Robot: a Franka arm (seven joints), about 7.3 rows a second.
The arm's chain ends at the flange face. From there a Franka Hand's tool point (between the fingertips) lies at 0.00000 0.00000 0.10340 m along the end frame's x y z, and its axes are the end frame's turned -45 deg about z.
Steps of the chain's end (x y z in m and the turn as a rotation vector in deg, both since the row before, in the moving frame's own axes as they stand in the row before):
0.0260 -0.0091 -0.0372 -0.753 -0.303 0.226
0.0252 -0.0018 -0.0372 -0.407 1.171 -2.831
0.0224 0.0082 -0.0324 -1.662 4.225 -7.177
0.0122 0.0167 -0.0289 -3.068 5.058 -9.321
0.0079 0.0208 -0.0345 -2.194 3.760 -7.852
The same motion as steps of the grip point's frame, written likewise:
0.0235 0.0125 -0.0372 -0.318 -0.747 0.226
0.0201 0.0185 -0.0372 -1.116 0.540 -2.831
0.0138 0.0289 -0.0327 -4.163 1.812 -7.177
0.0002 0.0305 -0.0294 -5.746 1.407 -9.321
-0.0066 0.0277 -0.0348 -4.210 1.107 -7.852

